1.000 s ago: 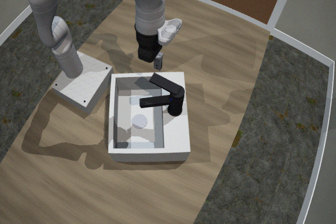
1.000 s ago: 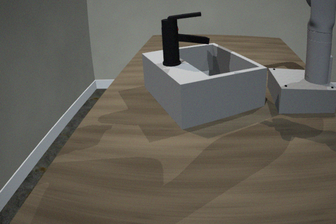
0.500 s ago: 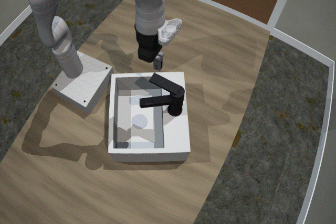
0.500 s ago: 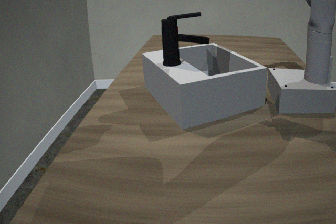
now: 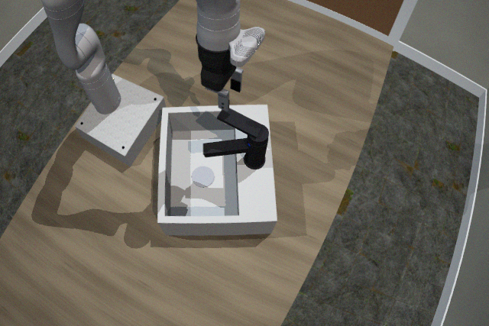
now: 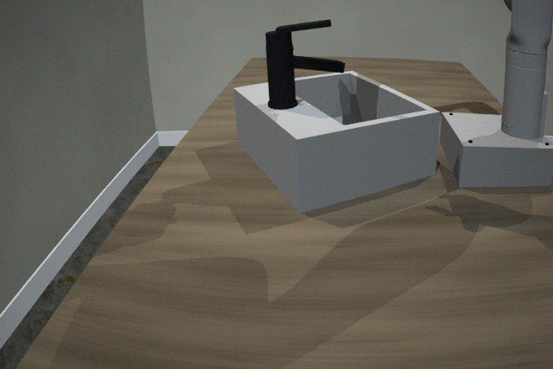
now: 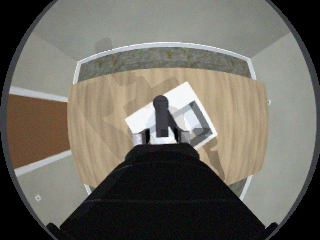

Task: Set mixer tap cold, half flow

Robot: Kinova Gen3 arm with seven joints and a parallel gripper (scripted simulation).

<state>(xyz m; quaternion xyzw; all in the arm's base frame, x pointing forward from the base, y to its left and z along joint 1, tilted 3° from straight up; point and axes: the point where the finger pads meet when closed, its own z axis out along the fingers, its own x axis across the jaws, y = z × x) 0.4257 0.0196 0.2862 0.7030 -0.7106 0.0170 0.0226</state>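
My gripper is now 90 mm above the black lever and 30 mm short of it. The rest, counted from my hand: black mixer tap (140 mm below, 50 mm ahead, 10 mm to the right); white sink (330 mm below, 60 mm to the right, 30 mm behind).
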